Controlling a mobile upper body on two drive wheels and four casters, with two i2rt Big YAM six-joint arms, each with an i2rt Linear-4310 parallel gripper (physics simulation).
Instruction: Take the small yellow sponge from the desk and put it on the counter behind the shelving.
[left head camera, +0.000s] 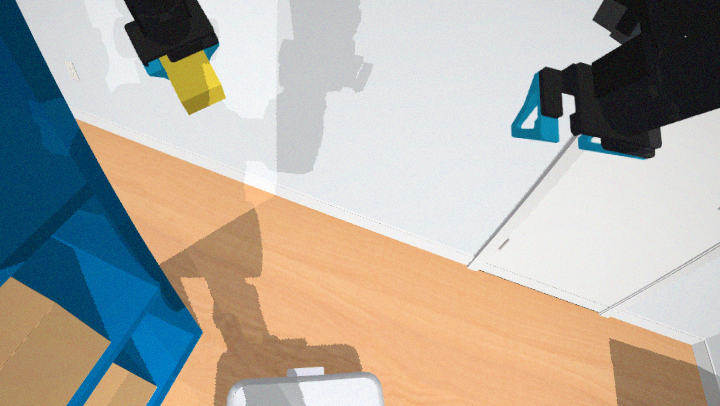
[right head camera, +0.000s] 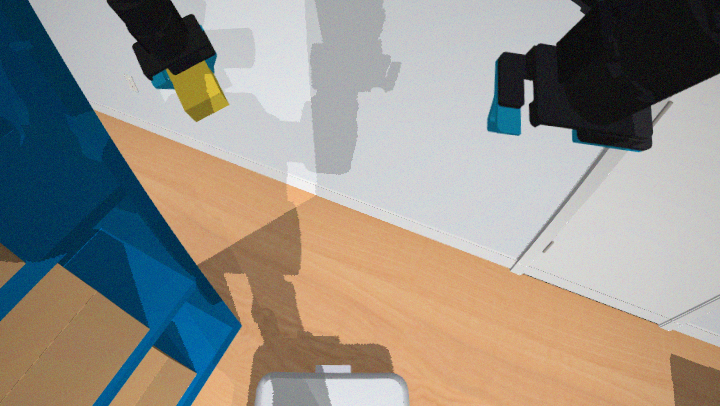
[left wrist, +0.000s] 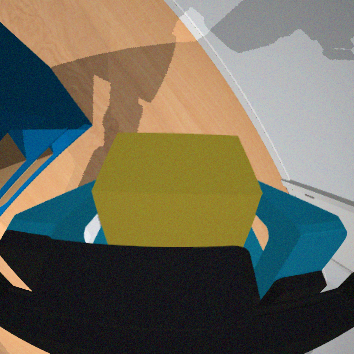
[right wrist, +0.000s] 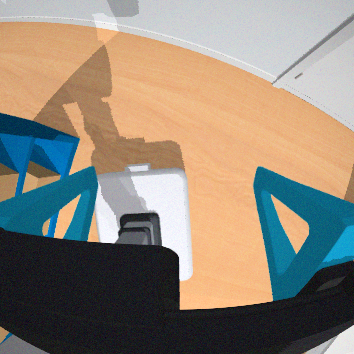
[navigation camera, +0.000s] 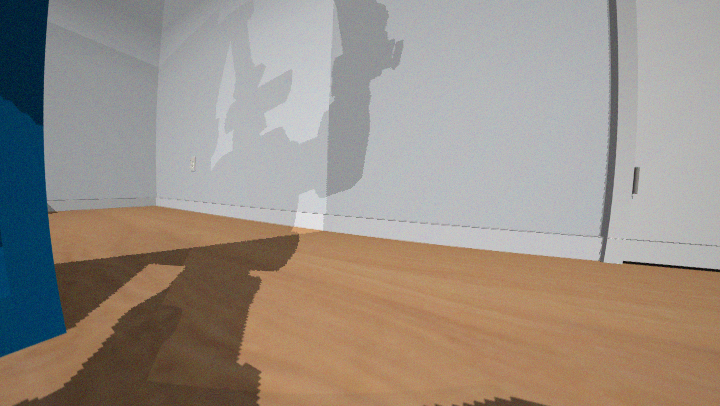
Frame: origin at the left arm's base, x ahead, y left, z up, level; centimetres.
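Seen in the pictures: left gripper, fingertip midpoint: (left head camera: 188, 68) (right head camera: 196, 79) (left wrist: 176, 175); right gripper, fingertip midpoint: (left head camera: 547, 137) (right head camera: 532, 130) (right wrist: 175, 175).
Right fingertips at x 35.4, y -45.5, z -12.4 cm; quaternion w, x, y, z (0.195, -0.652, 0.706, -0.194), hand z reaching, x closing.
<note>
Offsets run from my right fingertips to a thing's top centre. "spot": to the spot under its first point. Level surfaces: height alone.
The small yellow sponge @(dx +21.2, dy +44.2, dz -4.0 cm) (left head camera: 194, 80) (right head camera: 197, 90) (left wrist: 177, 190) is held between the teal fingers of my left gripper (left head camera: 182, 64) (right head camera: 185, 75) (left wrist: 176, 175), up in the air at the upper left of both head views. The sponge sticks out past the fingertips. My right gripper (left head camera: 567, 140) (right head camera: 547, 136) (right wrist: 175, 175) is open and empty at the upper right of the head views. Blue shelving (left head camera: 136, 232) (right head camera: 171, 232) (left wrist: 45, 95) (right wrist: 55, 137) (navigation camera: 25, 226) stands at the left, close to the left gripper. The counter and the desk do not show in these views.
Cardboard boxes @(spot: dx -5.3, dy +79.0, dz -53.6 cm) (left head camera: 45, 342) (right head camera: 75, 322) lie in the shelving. A pale wall (left head camera: 403, 151) (right head camera: 428, 166) (navigation camera: 478, 126) runs across behind, with a white door (left head camera: 630, 216) (navigation camera: 675, 126) at the right. The robot's white base (left head camera: 342, 393) (right head camera: 363, 393) (right wrist: 170, 210) shows at the bottom on the wood floor @(dz -128.6 cm) (navigation camera: 453, 312).
</note>
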